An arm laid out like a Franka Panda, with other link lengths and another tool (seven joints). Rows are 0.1 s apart.
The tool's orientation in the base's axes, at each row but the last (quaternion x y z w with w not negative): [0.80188, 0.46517, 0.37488, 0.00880]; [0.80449, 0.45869, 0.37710, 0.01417]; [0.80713, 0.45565, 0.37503, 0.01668]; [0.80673, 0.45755, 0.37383, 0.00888]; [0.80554, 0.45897, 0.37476, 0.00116]
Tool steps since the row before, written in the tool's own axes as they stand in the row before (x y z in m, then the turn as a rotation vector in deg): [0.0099, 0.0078, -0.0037, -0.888, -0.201, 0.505]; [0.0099, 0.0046, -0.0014, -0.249, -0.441, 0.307]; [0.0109, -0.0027, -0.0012, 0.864, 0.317, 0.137]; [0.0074, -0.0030, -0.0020, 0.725, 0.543, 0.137]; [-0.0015, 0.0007, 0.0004, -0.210, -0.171, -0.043]
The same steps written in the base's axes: [0.0063, 0.0018, 0.0114, -0.095, -0.385, -0.963]; [0.0054, 0.0043, 0.0086, -0.204, 0.168, -0.530]; [0.0006, 0.0094, 0.0063, 0.576, 0.504, 0.528]; [-0.0012, 0.0066, 0.0048, 0.700, 0.269, 0.526]; [0.0003, -0.0014, -0.0009, -0.215, -0.071, -0.155]
